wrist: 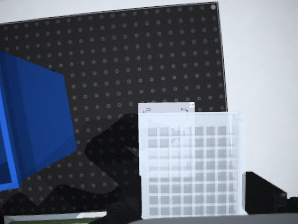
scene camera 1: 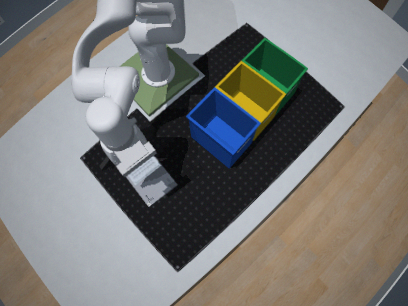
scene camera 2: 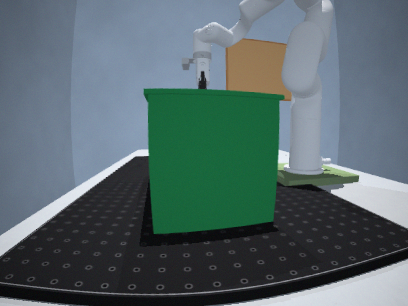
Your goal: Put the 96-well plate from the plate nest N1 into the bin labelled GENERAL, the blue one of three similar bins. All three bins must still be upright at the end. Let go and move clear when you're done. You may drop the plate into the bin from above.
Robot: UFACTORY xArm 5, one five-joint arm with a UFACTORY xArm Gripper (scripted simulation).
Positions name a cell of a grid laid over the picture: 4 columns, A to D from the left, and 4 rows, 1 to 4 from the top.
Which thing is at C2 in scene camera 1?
A yellow bin.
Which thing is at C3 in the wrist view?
A 96-well plate.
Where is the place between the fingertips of the gripper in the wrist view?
C4
